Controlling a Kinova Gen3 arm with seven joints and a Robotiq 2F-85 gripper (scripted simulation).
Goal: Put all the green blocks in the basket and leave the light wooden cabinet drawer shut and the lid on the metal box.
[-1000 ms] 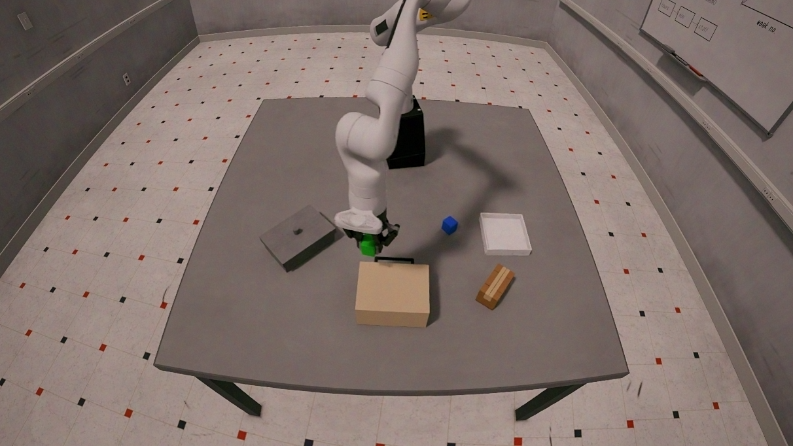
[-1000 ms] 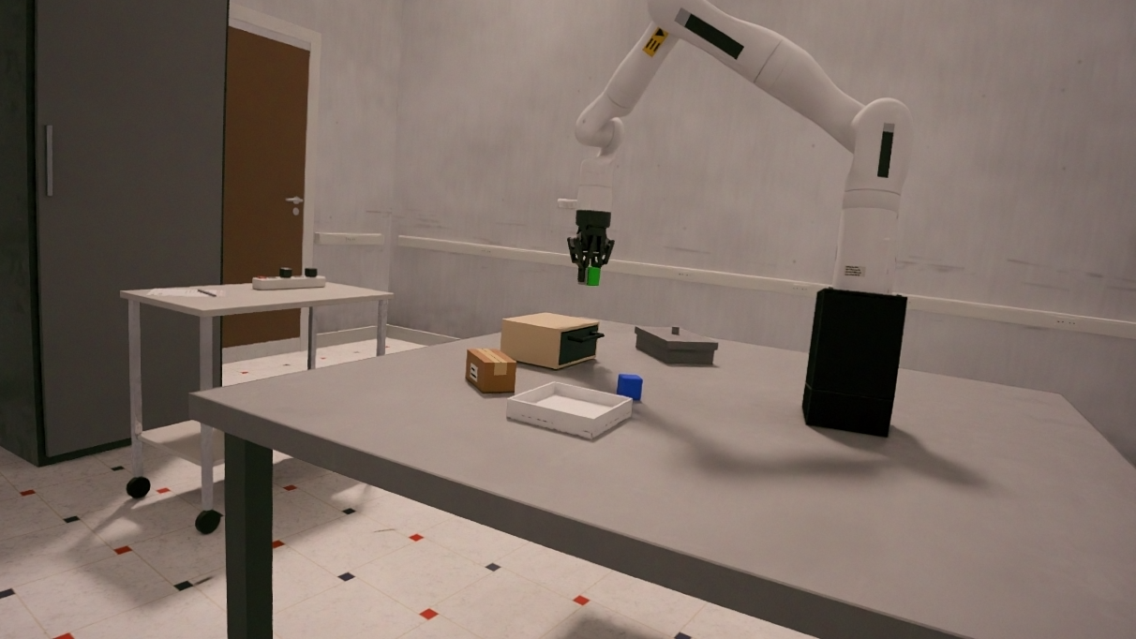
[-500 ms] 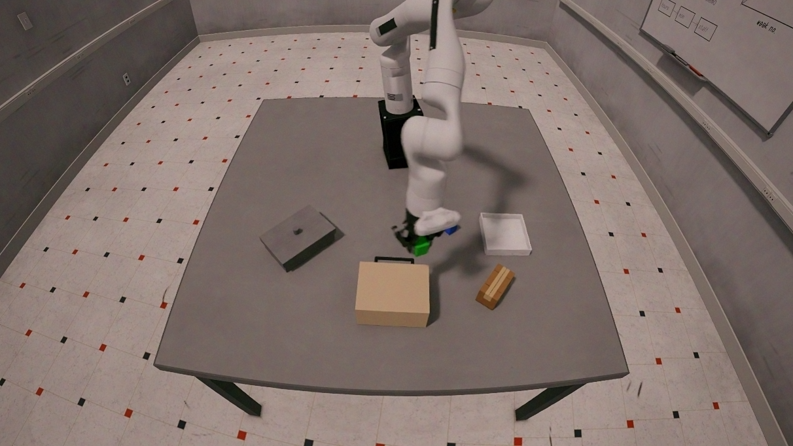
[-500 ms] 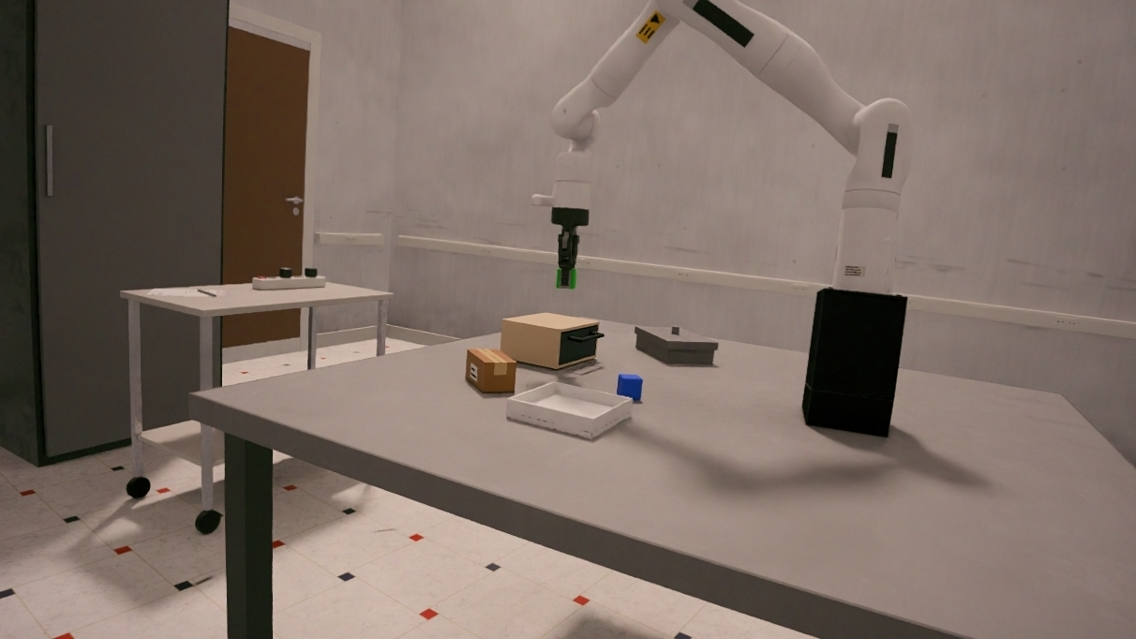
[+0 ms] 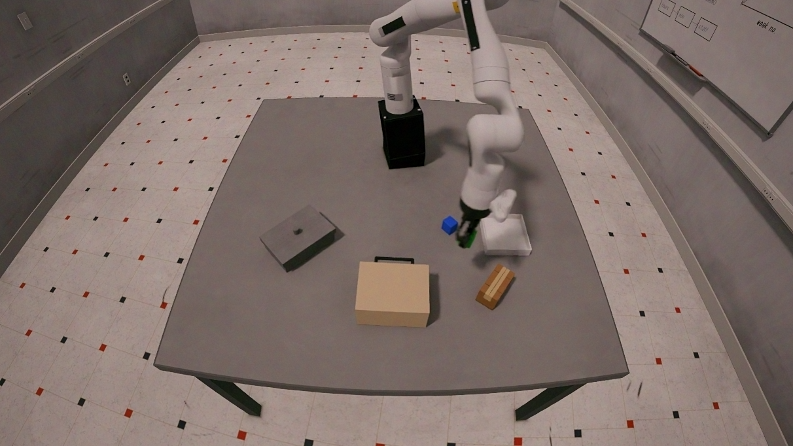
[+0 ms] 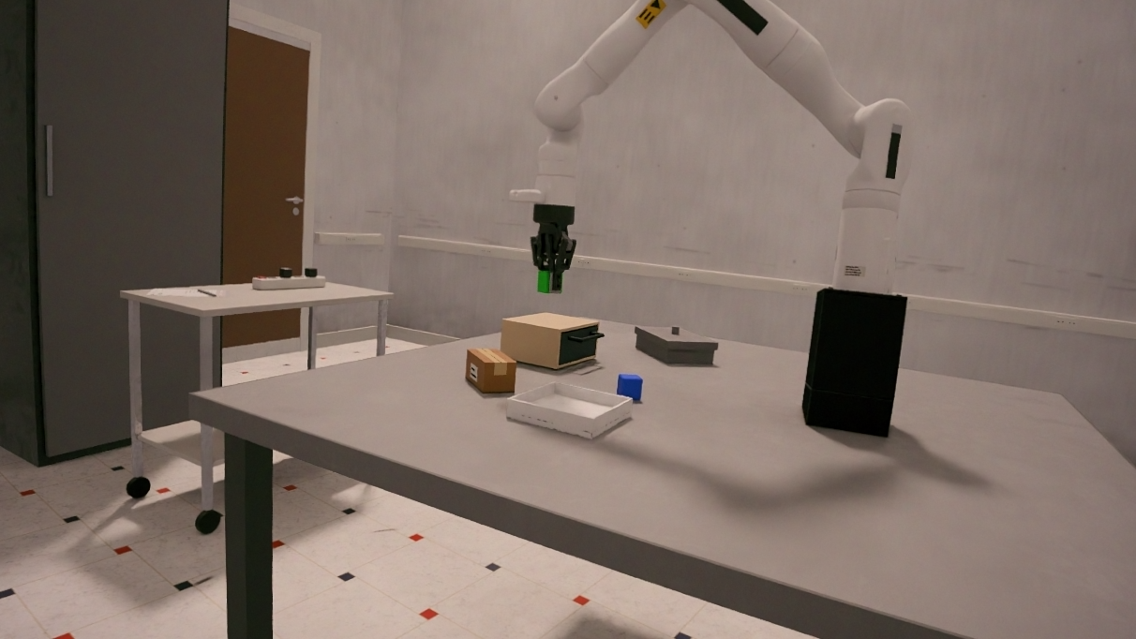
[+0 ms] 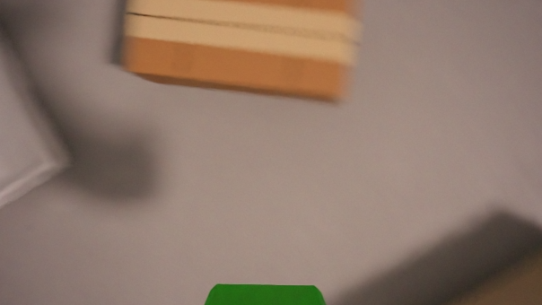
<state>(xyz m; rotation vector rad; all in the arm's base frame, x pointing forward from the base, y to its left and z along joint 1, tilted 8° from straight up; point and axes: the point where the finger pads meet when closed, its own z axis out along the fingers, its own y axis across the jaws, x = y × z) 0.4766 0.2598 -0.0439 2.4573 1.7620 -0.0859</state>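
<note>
The white basket lies 180 mm behind my hand, 170 mm below it and 140 mm to the left of it. Also, from my hand: light wooden cabinet: 160 mm to the right, 140 mm below, 110 mm ahead; brown cardboard box: 150 mm below, 110 mm to the left, 30 mm ahead; drawer: 160 mm to the right, 150 mm below, 100 mm ahead.
</note>
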